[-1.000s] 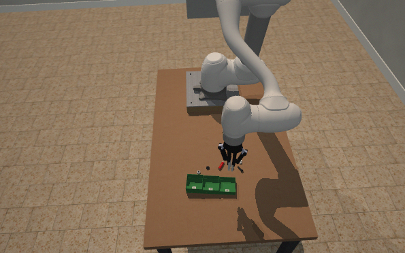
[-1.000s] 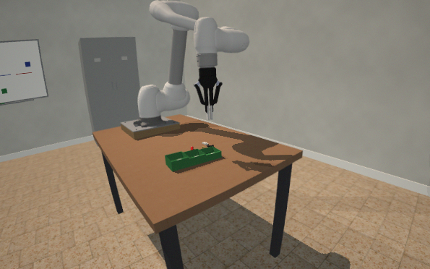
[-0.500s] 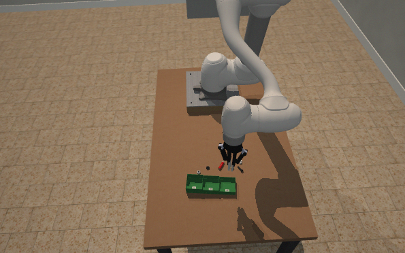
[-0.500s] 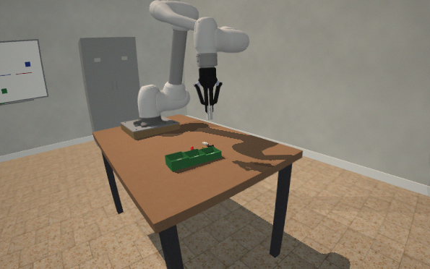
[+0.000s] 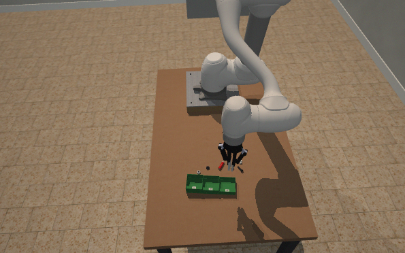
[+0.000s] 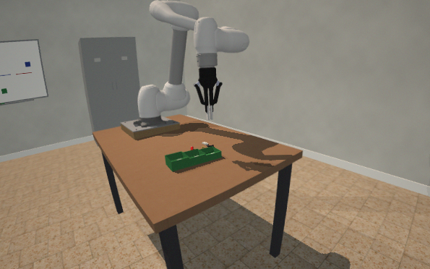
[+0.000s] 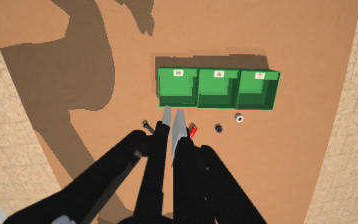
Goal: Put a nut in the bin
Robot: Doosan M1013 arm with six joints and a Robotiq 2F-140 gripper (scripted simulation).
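The brass-coloured nut is 110 mm behind my hand, 20 mm to the left of it and 210 mm below it. From my hand the other things lie so: red cylinder (130 mm behind, 40 mm to the right, 210 mm below); black bolt (100 mm behind, 60 mm to the left, 210 mm below); green bin strip (90 mm to the right, 190 mm below).
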